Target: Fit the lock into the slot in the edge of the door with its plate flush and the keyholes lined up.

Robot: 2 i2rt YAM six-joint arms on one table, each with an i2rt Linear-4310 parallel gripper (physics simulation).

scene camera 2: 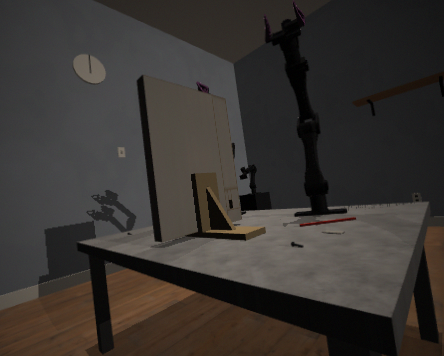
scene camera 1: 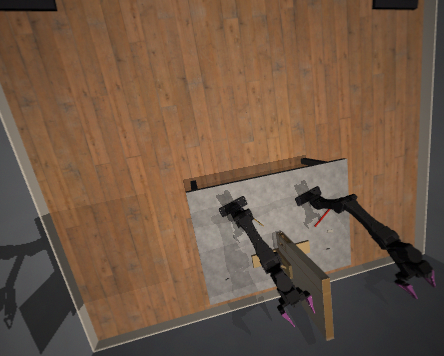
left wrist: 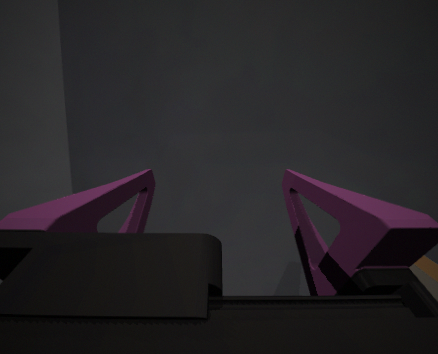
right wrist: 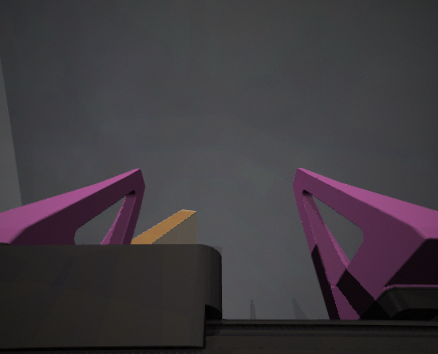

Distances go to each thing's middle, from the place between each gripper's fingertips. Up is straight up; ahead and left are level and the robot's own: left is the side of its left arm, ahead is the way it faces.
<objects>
The door (scene camera 1: pixel 307 275) is 170 mm ahead of my right hand, 230 mm to the left of it and 430 mm below it. From my right hand the other things lie so: wooden bracket (scene camera 2: pixel 213 222): 170 mm ahead, 230 mm to the left, 610 mm below.
Now: the door 450 mm below my left hand, 320 mm to the right of it and 190 mm ahead of it. From my left hand the other things lie so: wooden bracket: 630 mm below, 320 mm to the right, 190 mm ahead.
</objects>
